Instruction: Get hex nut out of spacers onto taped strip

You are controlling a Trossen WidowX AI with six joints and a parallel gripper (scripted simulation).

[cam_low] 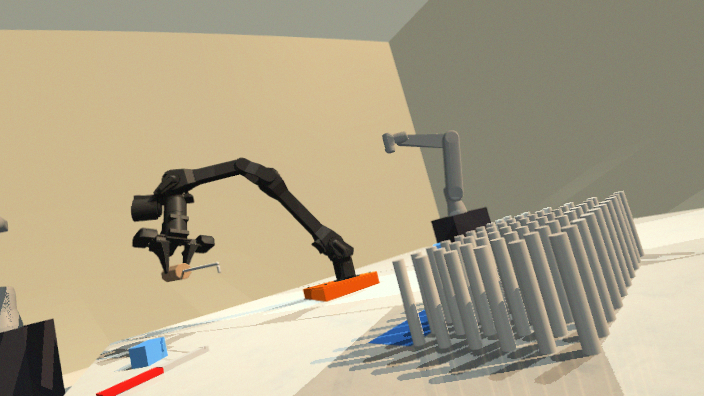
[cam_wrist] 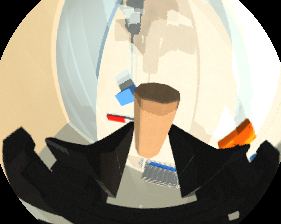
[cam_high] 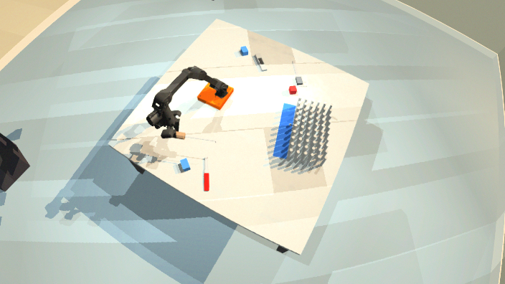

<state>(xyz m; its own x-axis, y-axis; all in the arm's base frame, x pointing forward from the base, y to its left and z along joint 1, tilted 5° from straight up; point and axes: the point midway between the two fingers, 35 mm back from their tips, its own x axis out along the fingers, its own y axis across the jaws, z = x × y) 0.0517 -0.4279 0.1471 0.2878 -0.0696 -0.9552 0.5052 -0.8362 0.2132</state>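
Now: the hook tool 90 mm ahead of my gripper tip and 50 mm to the left of it. The rest, counted from my gripper tip: blue taped strip 400 mm ahead, 480 mm to the left, 160 mm below; red-handled tool 210 mm ahead, 20 mm to the right, 160 mm below; red block 280 mm ahead, 750 mm to the left, 140 mm below.
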